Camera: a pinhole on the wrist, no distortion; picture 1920 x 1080 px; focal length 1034.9 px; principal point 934.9 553.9 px. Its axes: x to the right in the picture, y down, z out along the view. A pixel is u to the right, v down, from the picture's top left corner.
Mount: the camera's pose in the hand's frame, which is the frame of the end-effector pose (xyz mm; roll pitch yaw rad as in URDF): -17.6 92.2 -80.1 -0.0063 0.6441 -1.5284
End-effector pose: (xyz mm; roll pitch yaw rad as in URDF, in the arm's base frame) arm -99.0 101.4 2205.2 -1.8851 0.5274 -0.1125
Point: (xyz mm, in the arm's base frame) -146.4 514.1 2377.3
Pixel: 906.5 229.4
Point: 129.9 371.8 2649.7
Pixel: 1657.3 429.4
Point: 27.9 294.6 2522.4
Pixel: 1592.5 370.3
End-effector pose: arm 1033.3 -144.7 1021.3 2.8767 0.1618 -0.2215
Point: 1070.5 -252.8 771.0
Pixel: 434.6 932.7
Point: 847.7 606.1 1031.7
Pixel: outside the picture
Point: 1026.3 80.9 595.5
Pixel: 1056.5 569.6
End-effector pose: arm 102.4 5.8 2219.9 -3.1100 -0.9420 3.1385
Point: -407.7 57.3 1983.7
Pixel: 233.8 796.0
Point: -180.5 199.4 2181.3
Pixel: outside the picture
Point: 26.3 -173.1 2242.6
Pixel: 1462.1 810.4
